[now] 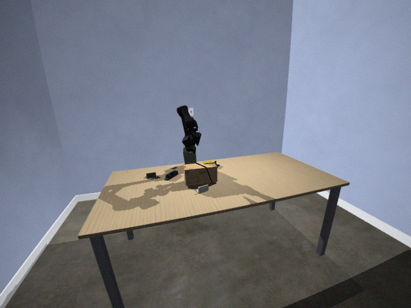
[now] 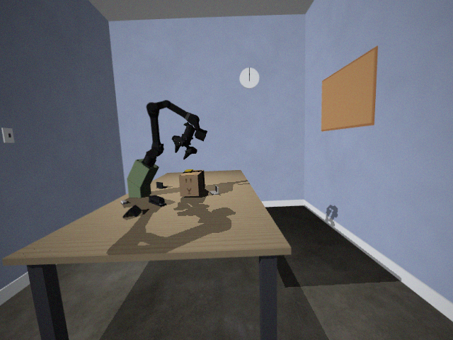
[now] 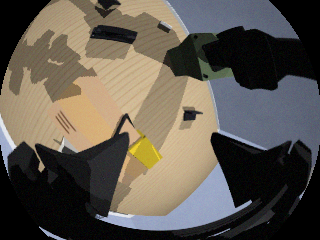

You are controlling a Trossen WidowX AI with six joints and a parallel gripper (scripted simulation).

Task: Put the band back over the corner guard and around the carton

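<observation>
Right now my hand is 6 cm short of the brown carton, 1 cm to the right of it and 21 cm above it. The rest, counted from my hand: white piece: 33 cm behind, 14 cm to the right, 28 cm below.
</observation>
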